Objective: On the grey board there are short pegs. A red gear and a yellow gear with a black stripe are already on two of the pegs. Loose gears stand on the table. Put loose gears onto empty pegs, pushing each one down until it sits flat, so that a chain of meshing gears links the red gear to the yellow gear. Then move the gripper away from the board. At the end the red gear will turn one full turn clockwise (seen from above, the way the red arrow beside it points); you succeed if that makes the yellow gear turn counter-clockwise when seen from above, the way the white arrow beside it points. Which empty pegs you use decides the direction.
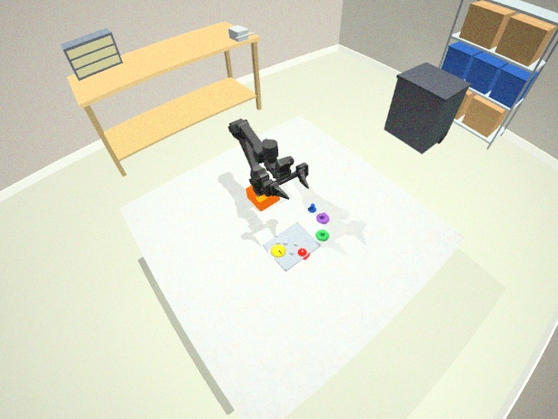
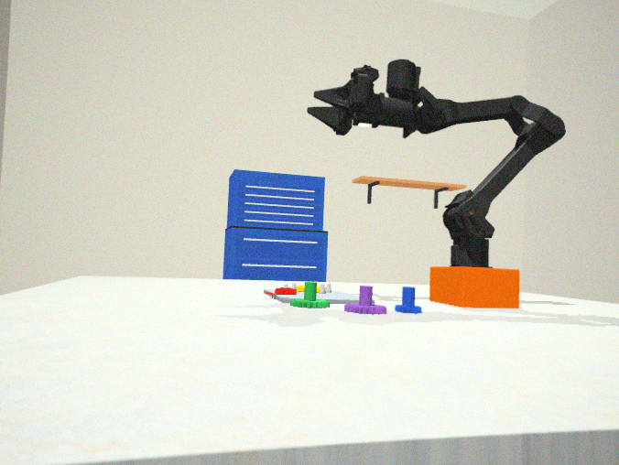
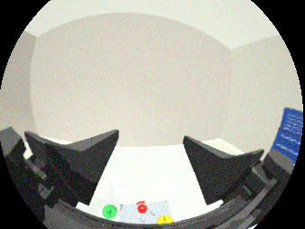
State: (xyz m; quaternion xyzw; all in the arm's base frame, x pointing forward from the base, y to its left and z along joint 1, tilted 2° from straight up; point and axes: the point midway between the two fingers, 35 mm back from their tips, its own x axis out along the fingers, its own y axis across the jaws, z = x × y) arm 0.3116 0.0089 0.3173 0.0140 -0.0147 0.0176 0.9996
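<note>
The large purple gear is 380 mm below my gripper tip, 200 mm to the left of it and 80 mm behind it. Round my gripper tip: red gear: 380 mm below, 30 mm ahead, 10 mm to the left; then green gear: 380 mm below, 150 mm to the left; then grey board: 390 mm below, 30 mm behind, 10 mm to the right.
</note>
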